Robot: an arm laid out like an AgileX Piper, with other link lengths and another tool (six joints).
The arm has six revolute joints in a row. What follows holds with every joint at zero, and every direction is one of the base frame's.
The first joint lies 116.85 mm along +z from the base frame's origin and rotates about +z.
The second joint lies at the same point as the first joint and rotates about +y.
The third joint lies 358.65 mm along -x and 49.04 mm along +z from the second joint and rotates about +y.
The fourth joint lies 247.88 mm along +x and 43.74 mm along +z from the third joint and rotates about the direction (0.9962, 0, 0.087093).
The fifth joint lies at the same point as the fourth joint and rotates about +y.
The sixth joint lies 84.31 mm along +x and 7.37 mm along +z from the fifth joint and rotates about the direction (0.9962, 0, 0.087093).
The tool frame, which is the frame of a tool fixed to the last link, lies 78.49 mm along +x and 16 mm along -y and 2.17 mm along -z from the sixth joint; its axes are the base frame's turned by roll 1.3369, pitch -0.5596 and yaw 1.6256 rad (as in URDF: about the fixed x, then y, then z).
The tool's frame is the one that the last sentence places.
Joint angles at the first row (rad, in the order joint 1, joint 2, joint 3, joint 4, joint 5, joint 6):
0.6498, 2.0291, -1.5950, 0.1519, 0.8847, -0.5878
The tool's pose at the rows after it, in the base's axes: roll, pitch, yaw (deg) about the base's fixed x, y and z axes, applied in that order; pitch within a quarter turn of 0, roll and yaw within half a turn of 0; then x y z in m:
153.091 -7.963 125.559 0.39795 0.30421 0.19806
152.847 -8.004 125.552 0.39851 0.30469 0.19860
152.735 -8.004 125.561 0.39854 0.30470 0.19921
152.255 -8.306 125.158 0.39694 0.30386 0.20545
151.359 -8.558 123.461 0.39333 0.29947 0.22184
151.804 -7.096 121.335 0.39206 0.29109 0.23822
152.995 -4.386 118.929 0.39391 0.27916 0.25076
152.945 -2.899 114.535 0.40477 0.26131 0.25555
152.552 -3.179 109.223 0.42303 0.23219 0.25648
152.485 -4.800 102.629 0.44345 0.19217 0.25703
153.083 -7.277 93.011 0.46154 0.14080 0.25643
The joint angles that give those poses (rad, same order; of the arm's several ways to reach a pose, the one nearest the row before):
0.6498, 2.0291, -1.5950, 0.1569, 0.8847, -0.5878
0.6498, 2.0291, -1.5963, 0.1577, 0.8817, -0.5878
0.6498, 2.0280, -1.5962, 0.1577, 0.8809, -0.5878
0.6498, 2.0150, -1.5962, 0.1596, 0.8843, -0.5791
0.6498, 1.9822, -1.6005, 0.1469, 0.9011, -0.5377
0.6498, 1.9602, -1.6304, 0.0963, 0.9573, -0.4772
0.6461, 1.9510, -1.6690, 0.0285, 1.0284, -0.4180
0.6163, 1.9500, -1.6853, -0.0182, 1.0489, -0.3589
0.5464, 1.9500, -1.6877, -0.0236, 1.0440, -0.3331
0.4462, 1.9500, -1.6904, 0.0000, 1.0397, -0.3214
0.3242, 1.9500, -1.6907, 0.0300, 1.0388, -0.2791

